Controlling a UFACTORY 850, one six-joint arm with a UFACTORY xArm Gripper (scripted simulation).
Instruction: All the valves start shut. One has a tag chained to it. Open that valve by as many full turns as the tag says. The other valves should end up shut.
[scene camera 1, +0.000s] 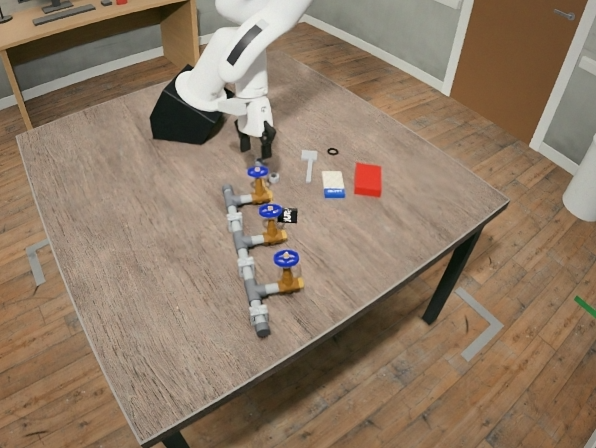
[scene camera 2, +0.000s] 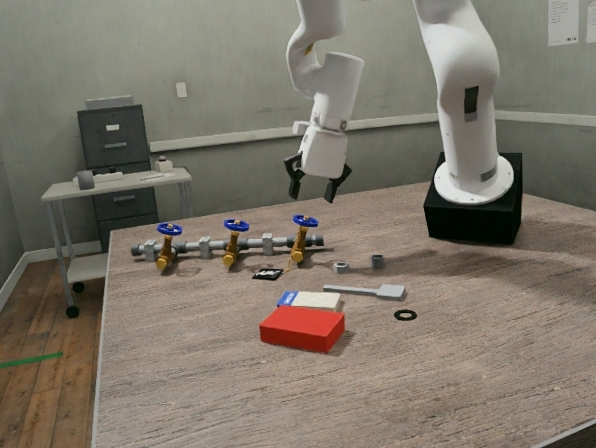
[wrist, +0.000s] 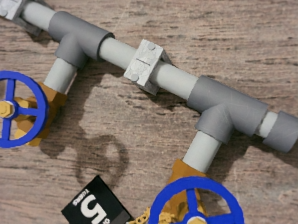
Labels:
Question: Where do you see a red block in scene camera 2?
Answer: At 309, 329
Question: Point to a grey t-shaped tool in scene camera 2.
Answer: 387, 292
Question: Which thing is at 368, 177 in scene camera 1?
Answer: A red block.

